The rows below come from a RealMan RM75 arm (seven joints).
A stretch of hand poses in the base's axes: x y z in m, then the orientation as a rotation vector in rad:
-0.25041 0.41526 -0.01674 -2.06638 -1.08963 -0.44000
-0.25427 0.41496 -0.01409 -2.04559 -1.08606 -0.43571
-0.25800 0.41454 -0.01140 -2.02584 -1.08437 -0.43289
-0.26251 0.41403 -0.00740 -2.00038 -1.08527 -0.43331
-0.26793 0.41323 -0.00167 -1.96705 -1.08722 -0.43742
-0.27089 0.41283 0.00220 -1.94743 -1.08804 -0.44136
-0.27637 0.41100 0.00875 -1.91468 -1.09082 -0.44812
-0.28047 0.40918 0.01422 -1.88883 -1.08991 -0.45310
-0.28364 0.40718 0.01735 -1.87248 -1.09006 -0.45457
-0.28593 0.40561 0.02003 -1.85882 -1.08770 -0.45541
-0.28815 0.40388 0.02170 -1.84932 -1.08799 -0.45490
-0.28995 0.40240 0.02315 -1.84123 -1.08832 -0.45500
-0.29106 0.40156 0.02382 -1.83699 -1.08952 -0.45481
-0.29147 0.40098 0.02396 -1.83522 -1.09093 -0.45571
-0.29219 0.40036 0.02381 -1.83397 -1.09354 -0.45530
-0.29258 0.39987 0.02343 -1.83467 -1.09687 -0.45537
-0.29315 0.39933 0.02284 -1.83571 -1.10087 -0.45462
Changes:
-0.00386 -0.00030 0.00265 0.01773 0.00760 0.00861
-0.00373 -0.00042 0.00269 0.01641 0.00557 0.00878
-0.00451 -0.00051 0.00400 0.02078 0.00292 0.01179
-0.00542 -0.00080 0.00573 0.02765 0.00087 0.01474
-0.00296 -0.00040 0.00387 0.01674 -0.00046 0.00799
-0.00548 -0.00183 0.00655 0.02736 -0.00176 0.01411
-0.00410 -0.00182 0.00547 0.02277 0.00026 0.00960
-0.00317 -0.00200 0.00313 0.01368 0.00087 0.00713
-0.00229 -0.00157 0.00268 0.01236 0.00224 0.00476
-0.00222 -0.00173 0.00167 0.00753 0.00128 0.00480
-0.00180 -0.00148 0.00145 0.00650 0.00067 0.00393
-0.00111 -0.00084 0.00067 0.00292 -0.00003 0.00272
-0.00041 -0.00058 0.00014 0.00109 -0.00115 0.00123
-0.00072 -0.00062 -0.00015 -0.00016 -0.00097 0.00216
-0.00039 -0.00049 -0.00038 -0.00193 -0.00190 0.00144
-0.00057 -0.00054 -0.00059 -0.00269 -0.00174 0.00197

